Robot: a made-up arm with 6 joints. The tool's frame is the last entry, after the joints. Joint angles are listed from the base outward. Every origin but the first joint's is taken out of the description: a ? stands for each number. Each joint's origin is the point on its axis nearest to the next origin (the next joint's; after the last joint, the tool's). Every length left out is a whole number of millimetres.
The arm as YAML. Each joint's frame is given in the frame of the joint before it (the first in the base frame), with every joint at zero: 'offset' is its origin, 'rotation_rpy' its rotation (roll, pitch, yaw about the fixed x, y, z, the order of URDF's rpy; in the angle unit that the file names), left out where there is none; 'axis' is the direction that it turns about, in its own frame. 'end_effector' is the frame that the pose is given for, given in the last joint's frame.
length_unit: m
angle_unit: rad
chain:
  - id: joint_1
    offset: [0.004, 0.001, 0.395]
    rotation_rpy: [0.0, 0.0, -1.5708]
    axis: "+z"
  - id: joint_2
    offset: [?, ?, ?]
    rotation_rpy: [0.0, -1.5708, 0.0]
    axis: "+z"
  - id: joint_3
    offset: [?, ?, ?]
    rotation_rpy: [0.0, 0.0, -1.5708]
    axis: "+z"
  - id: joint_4
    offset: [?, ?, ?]
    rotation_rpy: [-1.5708, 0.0, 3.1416]
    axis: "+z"
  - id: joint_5
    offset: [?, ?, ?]
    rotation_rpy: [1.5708, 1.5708, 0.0]
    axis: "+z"
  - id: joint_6
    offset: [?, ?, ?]
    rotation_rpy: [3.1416, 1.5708, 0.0]
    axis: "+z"
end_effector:
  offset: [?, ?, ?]
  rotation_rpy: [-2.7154, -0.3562, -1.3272]
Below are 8 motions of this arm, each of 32 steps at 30 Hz.
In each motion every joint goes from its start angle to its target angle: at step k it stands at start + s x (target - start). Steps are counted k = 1, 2, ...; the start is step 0. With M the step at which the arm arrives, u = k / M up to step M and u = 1 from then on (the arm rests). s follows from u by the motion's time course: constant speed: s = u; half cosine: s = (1 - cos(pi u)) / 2; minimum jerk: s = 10 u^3 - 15 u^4 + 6 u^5.
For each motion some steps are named. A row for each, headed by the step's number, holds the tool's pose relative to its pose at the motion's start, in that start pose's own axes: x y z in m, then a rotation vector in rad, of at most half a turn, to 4 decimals.
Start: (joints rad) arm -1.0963 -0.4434 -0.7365 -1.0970 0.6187 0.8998
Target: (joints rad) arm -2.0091 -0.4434 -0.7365 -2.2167 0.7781 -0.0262
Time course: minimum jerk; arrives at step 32
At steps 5, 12, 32:
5: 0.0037 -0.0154 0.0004 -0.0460 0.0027 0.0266
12: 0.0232 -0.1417 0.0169 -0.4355 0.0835 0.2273
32: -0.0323 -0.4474 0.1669 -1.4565 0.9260 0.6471

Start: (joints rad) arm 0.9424 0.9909 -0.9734 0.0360 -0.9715 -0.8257
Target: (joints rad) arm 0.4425 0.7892 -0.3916 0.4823 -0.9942 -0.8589
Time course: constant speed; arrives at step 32
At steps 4, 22, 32:
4: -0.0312 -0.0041 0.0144 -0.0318 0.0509 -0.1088
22: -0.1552 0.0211 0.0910 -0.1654 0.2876 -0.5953
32: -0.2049 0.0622 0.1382 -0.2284 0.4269 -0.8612

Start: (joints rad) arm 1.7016 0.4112 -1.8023 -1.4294 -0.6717 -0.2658
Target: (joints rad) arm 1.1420 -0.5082 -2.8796 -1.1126 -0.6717 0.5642
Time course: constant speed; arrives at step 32
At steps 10, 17, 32:
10: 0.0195 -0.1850 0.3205 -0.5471 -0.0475 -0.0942
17: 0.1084 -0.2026 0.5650 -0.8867 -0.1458 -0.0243
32: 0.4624 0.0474 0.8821 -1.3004 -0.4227 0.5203

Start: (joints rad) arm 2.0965 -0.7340 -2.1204 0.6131 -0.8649 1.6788
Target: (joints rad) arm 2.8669 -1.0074 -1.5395 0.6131 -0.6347 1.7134
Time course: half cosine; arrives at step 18
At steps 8, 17, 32:
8: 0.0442 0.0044 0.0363 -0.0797 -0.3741 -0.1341
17: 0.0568 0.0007 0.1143 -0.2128 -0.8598 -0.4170
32: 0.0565 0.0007 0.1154 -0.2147 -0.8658 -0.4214

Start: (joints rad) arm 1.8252 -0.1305 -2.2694 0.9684 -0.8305 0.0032
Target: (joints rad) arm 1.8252 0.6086 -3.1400 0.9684 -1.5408 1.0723
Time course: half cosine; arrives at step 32
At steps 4, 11, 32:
4: -0.0006 -0.0012 0.0001 0.0251 -0.0410 -0.0224
11: -0.0034 -0.0076 0.0063 0.1951 -0.2738 -0.1527
32: -0.0054 -0.0163 0.0868 0.9648 -0.8504 -0.5248

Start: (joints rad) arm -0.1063 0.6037 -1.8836 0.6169 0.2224 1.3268
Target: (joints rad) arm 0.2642 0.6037 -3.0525 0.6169 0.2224 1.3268
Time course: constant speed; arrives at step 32
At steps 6, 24, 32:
6: -0.1174 0.0534 -0.0060 0.1121 0.2000 0.0165
24: -0.4257 0.2059 0.1447 0.4699 0.7870 -0.0234
32: -0.5063 0.2666 0.2755 0.6433 1.0328 -0.0839

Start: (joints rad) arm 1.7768 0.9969 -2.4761 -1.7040 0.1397 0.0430
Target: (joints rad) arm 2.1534 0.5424 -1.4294 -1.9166 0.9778 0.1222
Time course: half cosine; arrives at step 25
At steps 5, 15, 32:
5: 0.0173 0.0244 -0.0034 0.0222 0.0586 0.0126
15: 0.0839 0.1833 0.0182 0.0345 0.3849 0.1557
32: 0.0896 0.2840 0.0600 -0.0627 0.5472 0.2796

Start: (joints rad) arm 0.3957 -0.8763 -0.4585 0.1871 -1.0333 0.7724
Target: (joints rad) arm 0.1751 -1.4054 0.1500 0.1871 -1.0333 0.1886
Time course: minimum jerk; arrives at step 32
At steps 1, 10, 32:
1: 0.0000 0.0000 0.0000 -0.0001 0.0000 0.0002
10: 0.0076 -0.0010 0.0287 -0.0679 0.0310 0.1164
32: 0.0263 -0.0120 0.1675 -0.4026 0.1903 0.6202

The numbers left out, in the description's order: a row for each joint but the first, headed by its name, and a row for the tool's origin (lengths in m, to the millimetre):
joint_2: 0.02 0.007 0.0
joint_3: 0.197 0.062 0.0
joint_4: -0.11 -0.468 0.0
joint_5: -0.026 -0.009 0.0
joint_6: -0.053 0.042 0.0
tool: -0.006 0.027 0.0

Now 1 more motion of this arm.
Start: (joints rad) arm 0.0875 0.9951 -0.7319 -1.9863 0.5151 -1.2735
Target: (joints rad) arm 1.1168 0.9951 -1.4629 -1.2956 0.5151 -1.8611
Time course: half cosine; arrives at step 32
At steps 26, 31, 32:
26: -0.2125 -0.2284 0.3662 -0.3637 0.7863 0.1035
31: -0.2017 -0.2406 0.4216 -0.4252 0.8413 0.1145
32: -0.2013 -0.2409 0.4232 -0.4271 0.8429 0.1149

